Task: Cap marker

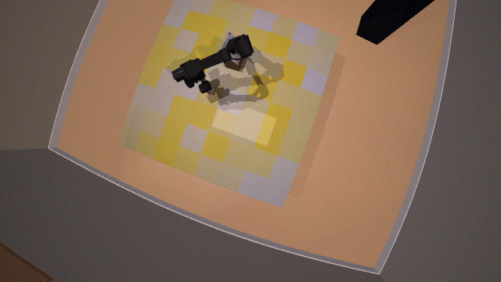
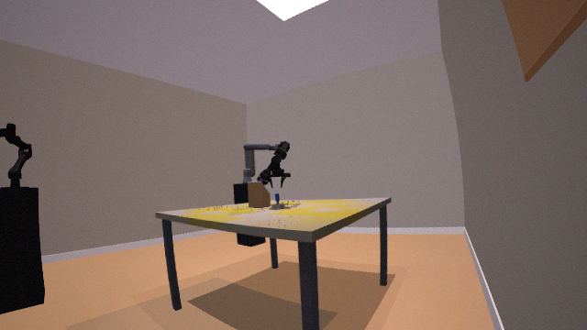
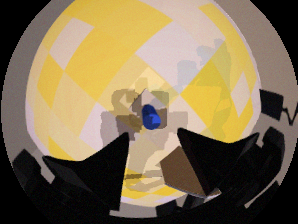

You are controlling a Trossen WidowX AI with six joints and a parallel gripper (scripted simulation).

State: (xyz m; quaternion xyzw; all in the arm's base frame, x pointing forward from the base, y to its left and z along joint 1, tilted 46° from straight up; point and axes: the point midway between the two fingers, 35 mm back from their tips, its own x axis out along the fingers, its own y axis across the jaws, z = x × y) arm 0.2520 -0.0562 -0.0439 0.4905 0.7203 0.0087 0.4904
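Right now my gripper tip is 6 cm above the blue cap.
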